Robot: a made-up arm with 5 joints. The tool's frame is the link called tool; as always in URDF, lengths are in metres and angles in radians. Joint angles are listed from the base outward. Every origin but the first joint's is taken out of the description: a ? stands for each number. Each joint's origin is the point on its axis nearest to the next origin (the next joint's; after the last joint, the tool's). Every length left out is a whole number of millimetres.
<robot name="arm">
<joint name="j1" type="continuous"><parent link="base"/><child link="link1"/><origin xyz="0.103 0 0.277" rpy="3.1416 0 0"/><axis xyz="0 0 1"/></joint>
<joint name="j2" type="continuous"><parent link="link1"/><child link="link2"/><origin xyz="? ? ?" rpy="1.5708 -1.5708 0"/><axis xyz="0 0 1"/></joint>
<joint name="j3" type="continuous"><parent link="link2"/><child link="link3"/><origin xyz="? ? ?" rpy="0 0 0"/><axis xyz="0 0 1"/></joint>
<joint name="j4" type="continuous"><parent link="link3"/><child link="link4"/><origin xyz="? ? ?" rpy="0 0 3.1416"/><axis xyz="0 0 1"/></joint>
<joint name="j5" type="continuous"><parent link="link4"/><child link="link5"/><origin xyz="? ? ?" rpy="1.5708 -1.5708 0"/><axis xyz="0 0 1"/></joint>
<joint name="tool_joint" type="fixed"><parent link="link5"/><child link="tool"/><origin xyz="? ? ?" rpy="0 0 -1.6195"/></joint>
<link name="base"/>
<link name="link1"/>
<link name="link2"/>
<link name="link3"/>
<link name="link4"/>
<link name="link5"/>
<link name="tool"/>
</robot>
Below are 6 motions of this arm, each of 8 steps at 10 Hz.
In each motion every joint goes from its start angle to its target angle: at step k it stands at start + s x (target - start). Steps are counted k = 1, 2, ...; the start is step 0. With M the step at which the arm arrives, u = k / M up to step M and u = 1 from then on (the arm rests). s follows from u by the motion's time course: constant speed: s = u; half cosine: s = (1 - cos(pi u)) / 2; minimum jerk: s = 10 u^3 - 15 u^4 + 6 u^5.
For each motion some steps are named. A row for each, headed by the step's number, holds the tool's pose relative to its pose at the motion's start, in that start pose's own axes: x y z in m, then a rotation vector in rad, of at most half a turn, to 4 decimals.
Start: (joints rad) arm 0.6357 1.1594 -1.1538 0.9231 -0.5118
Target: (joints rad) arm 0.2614 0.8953 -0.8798 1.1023 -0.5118
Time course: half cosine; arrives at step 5
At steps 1, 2, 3, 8:
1: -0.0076 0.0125 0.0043 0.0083 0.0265 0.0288
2: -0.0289 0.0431 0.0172 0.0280 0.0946 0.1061
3: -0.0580 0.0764 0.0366 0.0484 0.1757 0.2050
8: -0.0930 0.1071 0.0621 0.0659 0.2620 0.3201

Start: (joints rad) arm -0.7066 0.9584 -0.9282 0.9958 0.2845
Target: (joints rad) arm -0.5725 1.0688 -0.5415 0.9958 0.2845
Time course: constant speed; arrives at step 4
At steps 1, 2, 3, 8:
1: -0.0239 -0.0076 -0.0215 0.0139 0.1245 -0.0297
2: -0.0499 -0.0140 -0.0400 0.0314 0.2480 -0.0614
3: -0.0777 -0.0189 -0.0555 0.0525 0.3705 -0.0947
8: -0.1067 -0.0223 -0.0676 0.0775 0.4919 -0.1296

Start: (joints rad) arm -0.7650 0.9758 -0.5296 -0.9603 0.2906
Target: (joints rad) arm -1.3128 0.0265 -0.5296 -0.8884 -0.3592
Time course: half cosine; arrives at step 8
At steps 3, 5, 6, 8:
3: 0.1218 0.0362 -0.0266 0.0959 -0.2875 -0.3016
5: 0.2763 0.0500 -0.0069 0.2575 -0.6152 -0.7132
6: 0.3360 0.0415 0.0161 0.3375 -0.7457 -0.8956
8: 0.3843 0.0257 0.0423 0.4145 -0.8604 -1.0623

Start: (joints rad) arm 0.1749 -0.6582 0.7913 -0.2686 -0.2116
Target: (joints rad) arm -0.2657 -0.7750 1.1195 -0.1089 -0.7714
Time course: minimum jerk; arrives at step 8
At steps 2, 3, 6, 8:
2: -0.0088 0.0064 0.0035 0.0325 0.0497 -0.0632
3: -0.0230 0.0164 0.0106 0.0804 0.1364 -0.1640
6: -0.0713 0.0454 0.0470 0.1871 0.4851 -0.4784
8: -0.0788 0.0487 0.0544 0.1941 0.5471 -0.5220

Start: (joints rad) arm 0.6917 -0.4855 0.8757 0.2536 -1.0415
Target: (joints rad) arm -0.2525 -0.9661 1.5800 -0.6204 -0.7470
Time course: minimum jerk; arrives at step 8
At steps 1, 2, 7, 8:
1: -0.0030 0.0005 0.0008 0.0149 0.0059 0.0138
2: -0.0193 0.0022 0.0058 0.0973 0.0385 0.0865
7: -0.1265 -0.0481 0.0856 1.0152 0.3827 0.5615
8: -0.1273 -0.0499 0.0870 1.0327 0.3892 0.5650

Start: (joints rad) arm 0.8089 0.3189 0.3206 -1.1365 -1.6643
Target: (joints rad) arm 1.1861 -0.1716 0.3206 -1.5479 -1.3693
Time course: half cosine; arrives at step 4
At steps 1, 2, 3, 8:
1: 0.0132 0.0284 -0.0030 0.1367 -0.0305 0.0726
2: 0.0386 0.0974 0.0026 0.4594 -0.1119 0.2705
3: 0.0518 0.1629 0.0242 0.7725 -0.1989 0.4931
8: 0.0531 0.1878 0.0369 0.8998 -0.2350 0.5905

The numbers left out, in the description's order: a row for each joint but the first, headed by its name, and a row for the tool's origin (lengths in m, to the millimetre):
j2: 0.023 -0.007 0
j3: -0.175 -0.043 0
j4: -0.006 -0.167 0
j5: 0 0.071 0
tool: 0 0 0

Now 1 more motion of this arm.
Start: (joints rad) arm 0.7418 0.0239 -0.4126 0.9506 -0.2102
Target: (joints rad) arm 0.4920 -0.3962 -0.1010 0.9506 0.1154
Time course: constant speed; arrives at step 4
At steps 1, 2, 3, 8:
1: -0.0067 0.0152 0.0224 0.0579 -0.0149 0.1139
2: -0.0151 0.0273 0.0449 0.1156 -0.0344 0.2263
3: -0.0249 0.0363 0.0671 0.1728 -0.0585 0.3368
8: -0.0359 0.0421 0.0885 0.2295 -0.0872 0.4455

